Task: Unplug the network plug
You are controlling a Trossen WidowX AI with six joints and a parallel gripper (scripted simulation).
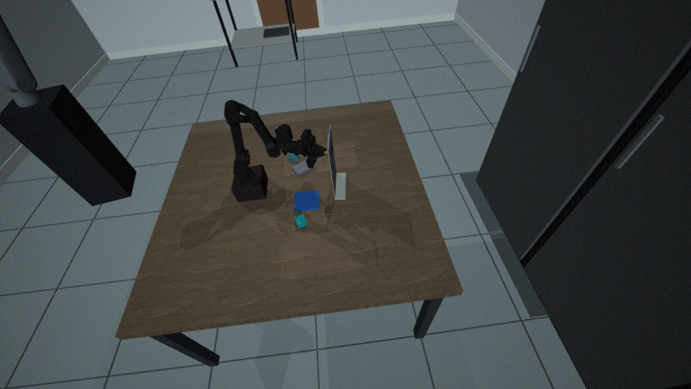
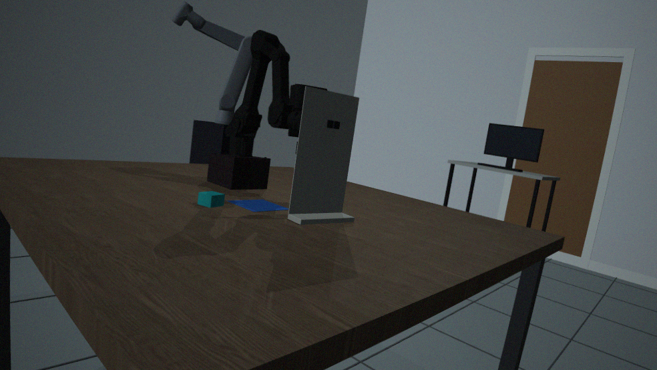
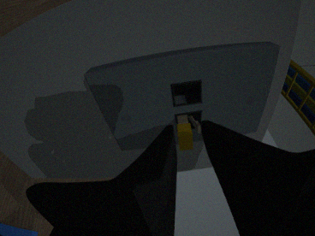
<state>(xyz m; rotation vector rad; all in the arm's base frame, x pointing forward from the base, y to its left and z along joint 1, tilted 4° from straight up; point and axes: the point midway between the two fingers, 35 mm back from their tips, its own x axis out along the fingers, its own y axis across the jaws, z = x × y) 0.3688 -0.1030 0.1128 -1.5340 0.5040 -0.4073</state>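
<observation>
The blue marked square lies 230 mm below my gripper tip, 140 mm behind it and 40 mm to the right of it. Also, from my gripper tip: grey upright panel 90 mm below, 30 mm ahead; flat grey block 230 mm below, 180 mm to the left, 110 mm behind; yellow network plug right at my gripper tip.
</observation>
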